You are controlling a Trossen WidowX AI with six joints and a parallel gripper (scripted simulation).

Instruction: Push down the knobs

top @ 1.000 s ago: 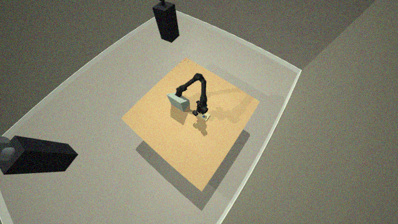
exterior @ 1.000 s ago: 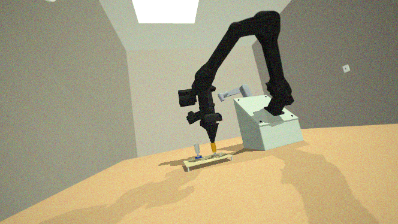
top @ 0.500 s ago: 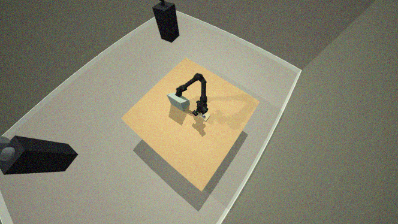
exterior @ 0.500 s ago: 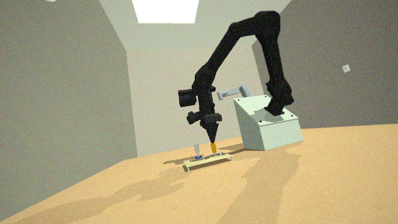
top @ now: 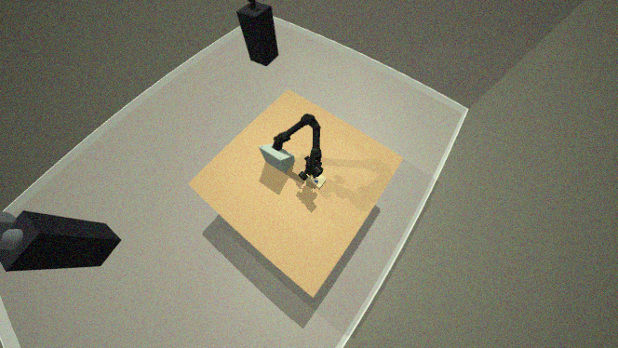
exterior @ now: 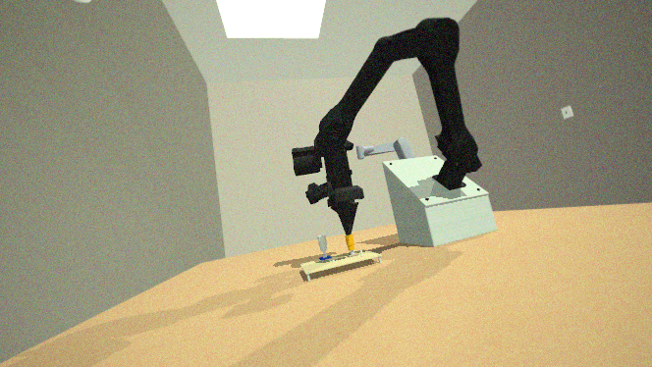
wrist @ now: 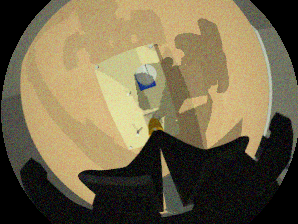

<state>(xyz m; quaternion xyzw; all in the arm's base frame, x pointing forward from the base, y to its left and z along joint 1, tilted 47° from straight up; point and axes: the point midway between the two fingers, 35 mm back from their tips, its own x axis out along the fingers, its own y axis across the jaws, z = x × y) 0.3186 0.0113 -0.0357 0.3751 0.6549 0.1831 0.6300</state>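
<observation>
Right now the orange knob is 1 cm below my gripper tip.
</observation>
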